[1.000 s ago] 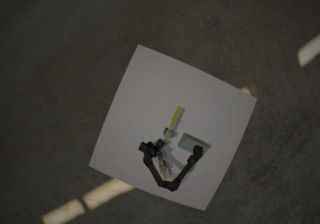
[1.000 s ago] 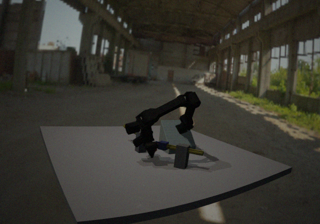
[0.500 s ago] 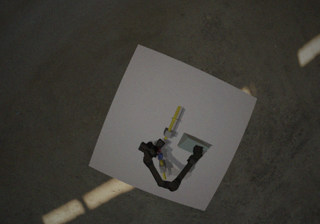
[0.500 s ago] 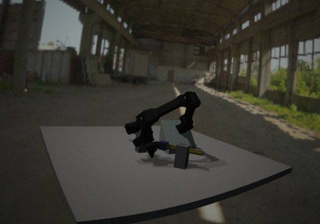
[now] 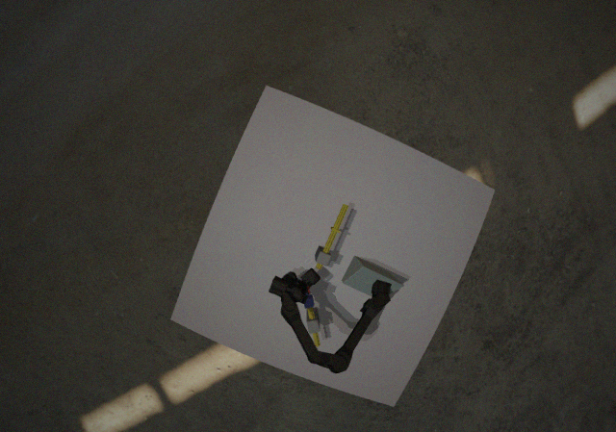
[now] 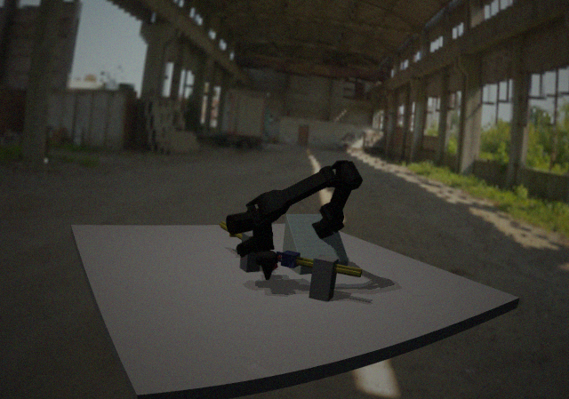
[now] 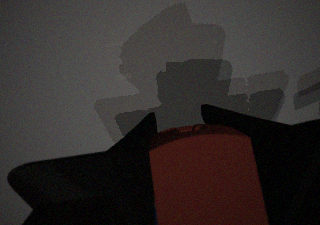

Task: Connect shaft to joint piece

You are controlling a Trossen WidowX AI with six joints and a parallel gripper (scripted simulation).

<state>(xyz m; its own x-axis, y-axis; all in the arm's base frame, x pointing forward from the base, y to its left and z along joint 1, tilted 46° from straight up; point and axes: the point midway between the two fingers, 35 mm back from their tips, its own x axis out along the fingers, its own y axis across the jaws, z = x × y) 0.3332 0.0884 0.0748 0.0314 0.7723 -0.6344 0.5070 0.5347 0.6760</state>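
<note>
The red joint piece is 5 cm above my gripper tip.
</note>
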